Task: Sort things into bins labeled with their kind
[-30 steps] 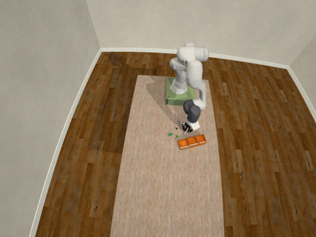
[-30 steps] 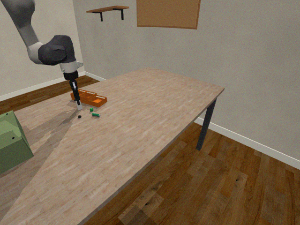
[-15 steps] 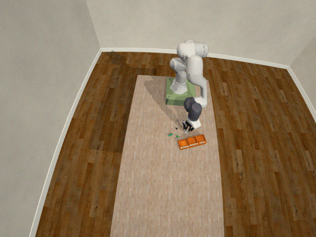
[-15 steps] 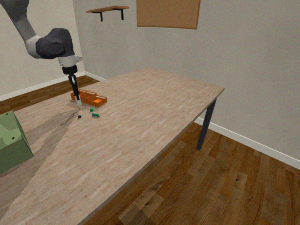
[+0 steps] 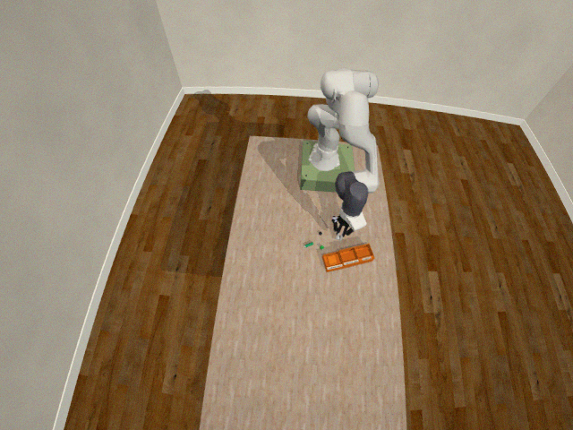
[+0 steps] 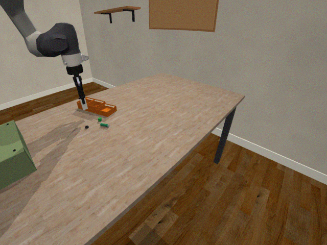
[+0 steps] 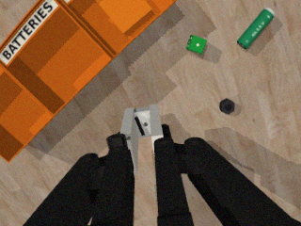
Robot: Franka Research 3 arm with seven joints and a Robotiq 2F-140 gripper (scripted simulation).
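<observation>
Now: hand 3 cm above the white piece. Also, from my hand: labelled bins: 8 cm ahead, 6 cm to the left, 7 cm below; then small green cube: 4 cm ahead, 8 cm to the right, 9 cm below; then small black piece: 4 cm behind, 9 cm to the right, 9 cm below.
</observation>
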